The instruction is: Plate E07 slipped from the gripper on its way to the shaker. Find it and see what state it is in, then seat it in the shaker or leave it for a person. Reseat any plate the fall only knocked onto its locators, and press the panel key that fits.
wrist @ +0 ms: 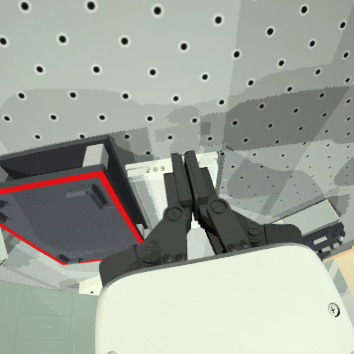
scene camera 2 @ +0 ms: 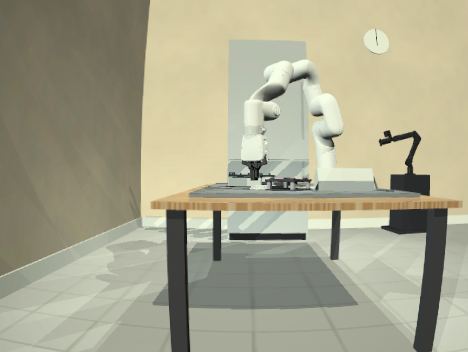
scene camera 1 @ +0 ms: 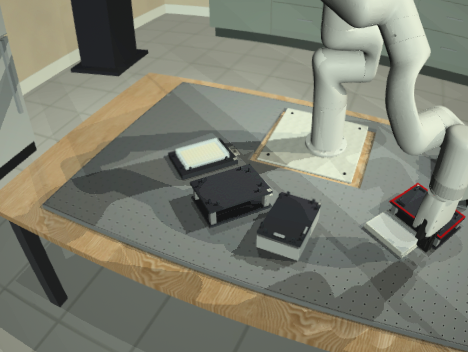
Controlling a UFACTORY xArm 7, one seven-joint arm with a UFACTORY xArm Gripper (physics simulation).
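Places are measured from the arm's base along level axes (x ahead, y left, z up), in metres.
Where they show: gripper, between the fingertips: (wrist: 182,165) (scene camera 2: 254,180) (scene camera 1: 423,247); arm's base, origin of its link: (scene camera 1: 325,143).
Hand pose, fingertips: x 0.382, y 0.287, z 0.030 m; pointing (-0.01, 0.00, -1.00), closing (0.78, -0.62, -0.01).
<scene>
Things, the pixels of their centre, and the offset from my fingertips. "spot": a spot on its surface instead.
- white plate, middle of its body: (wrist: 176,201) (scene camera 1: 394,232) dx -0.060, dy -0.065, dz -0.028 m
- second plate, middle of its body: (scene camera 1: 202,152) dx -0.200, dy -0.607, dz -0.008 m
- low black base, middle of its body: (scene camera 1: 202,156) dx -0.200, dy -0.607, dz -0.023 m
- grey box with a black top, a spot on its surface: (wrist: 312,218) spot: dx +0.050, dy -0.268, dz -0.011 m
- sloped white housing, middle of its body: (scene camera 2: 343,179) dx -0.326, dy +0.105, dz +0.007 m
A white plate (scene camera 1: 390,233) (wrist: 154,192) lies flat on the perforated board, beside a red-edged black stand (scene camera 1: 412,198) (wrist: 55,220). Its end label is upside down in the wrist view and seems to read E07. My gripper (scene camera 1: 425,245) (scene camera 2: 254,178) (wrist: 182,165) is shut and empty, low over the plate's end near the stand; I cannot tell whether it touches. The fingers hide part of the plate. A second plate (scene camera 1: 202,153), pale with cream wells, sits on a low black base (scene camera 1: 189,172); its exact seating cannot be told. Which device is the shaker is unclear.
A two-deck black stand (scene camera 1: 230,187) and a grey box with a black top (scene camera 1: 290,220) (wrist: 312,218) stand near the second plate. A sloped white housing (scene camera 2: 345,178) stands right of the red-edged stand in scene camera 2; no keys are visible on it.
</scene>
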